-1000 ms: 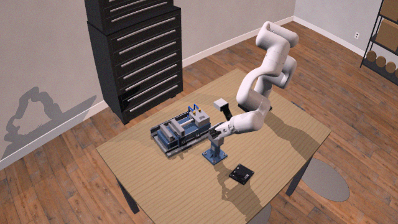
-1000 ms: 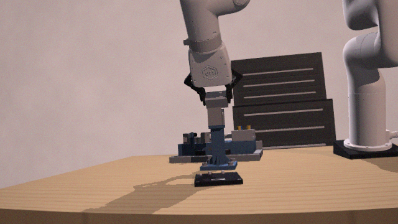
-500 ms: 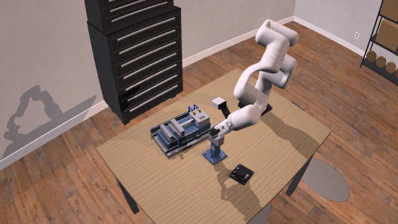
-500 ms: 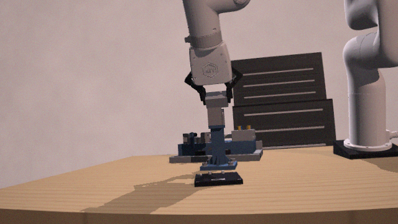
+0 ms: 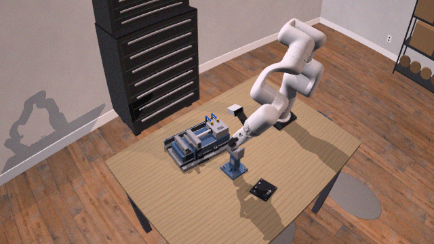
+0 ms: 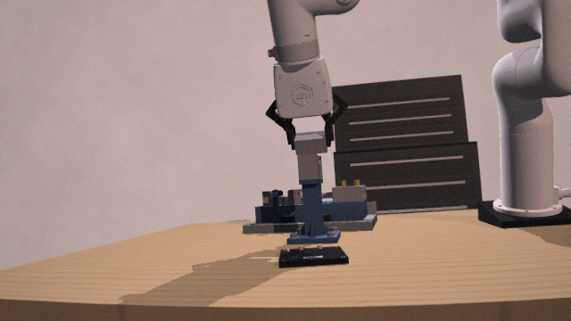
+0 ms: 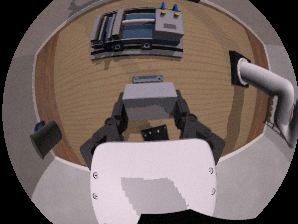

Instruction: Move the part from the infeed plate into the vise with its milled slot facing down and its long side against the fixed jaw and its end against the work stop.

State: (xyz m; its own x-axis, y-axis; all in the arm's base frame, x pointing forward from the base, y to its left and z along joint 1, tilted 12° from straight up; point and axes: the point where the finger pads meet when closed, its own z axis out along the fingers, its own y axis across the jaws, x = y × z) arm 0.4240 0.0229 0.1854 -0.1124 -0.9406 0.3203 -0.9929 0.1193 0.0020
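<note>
My hand is 10 mm to the left of the part and 10 mm above it. Also, from my hand: air cylinder (190 mm to the right, 120 mm below, 80 mm behind); white cylinder rod (210 mm to the right, 120 mm below).
</note>
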